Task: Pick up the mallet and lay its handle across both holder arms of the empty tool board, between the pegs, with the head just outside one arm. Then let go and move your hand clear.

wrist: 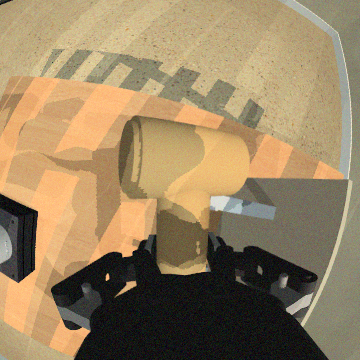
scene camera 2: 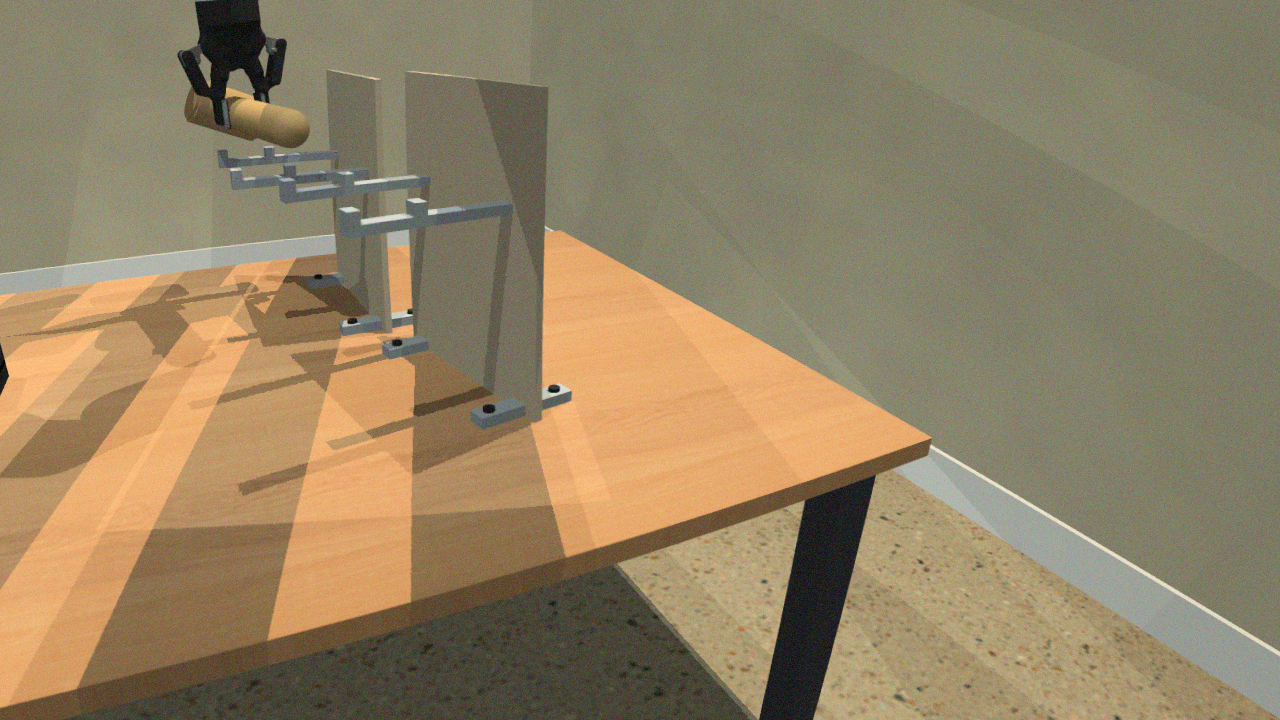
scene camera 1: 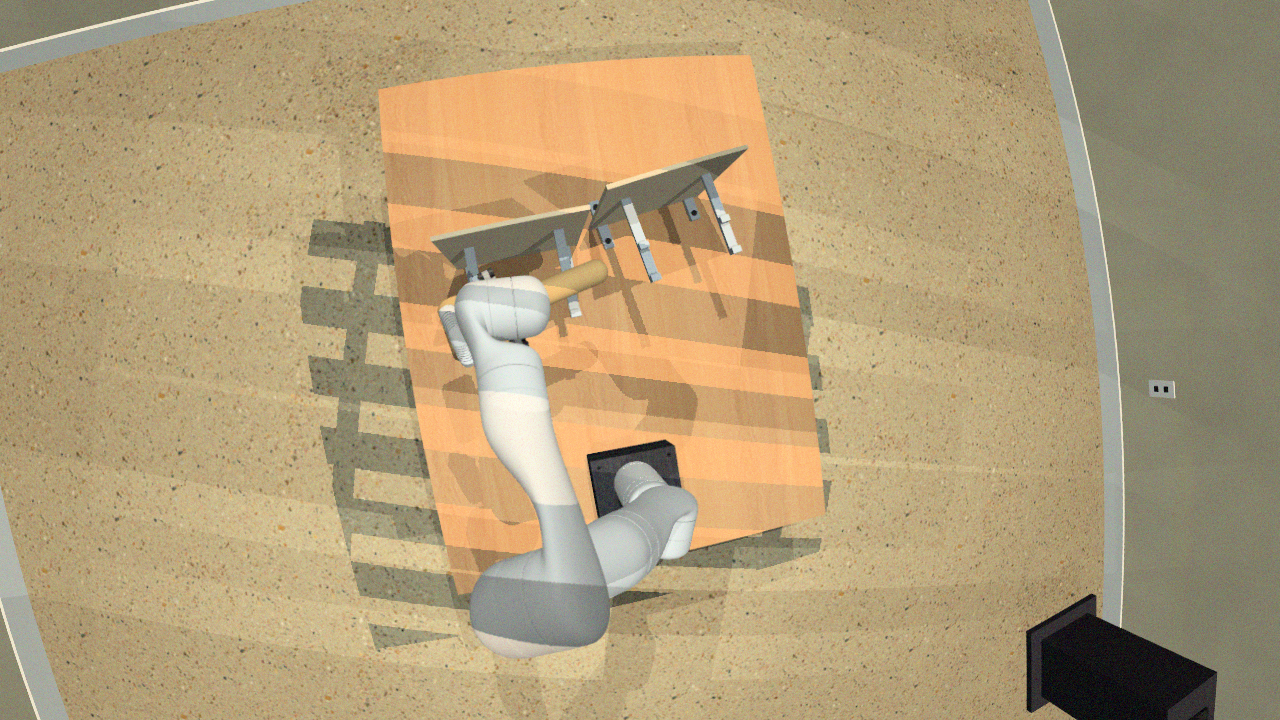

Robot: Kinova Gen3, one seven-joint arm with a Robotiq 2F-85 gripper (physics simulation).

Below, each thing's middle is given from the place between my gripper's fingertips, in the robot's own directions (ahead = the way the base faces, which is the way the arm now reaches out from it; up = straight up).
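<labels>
There is the wooden mallet (scene camera 2: 250,119), and counting from my hand I find it 4 cm to the right of it and 1 cm behind it, and 1 cm above it.
</labels>
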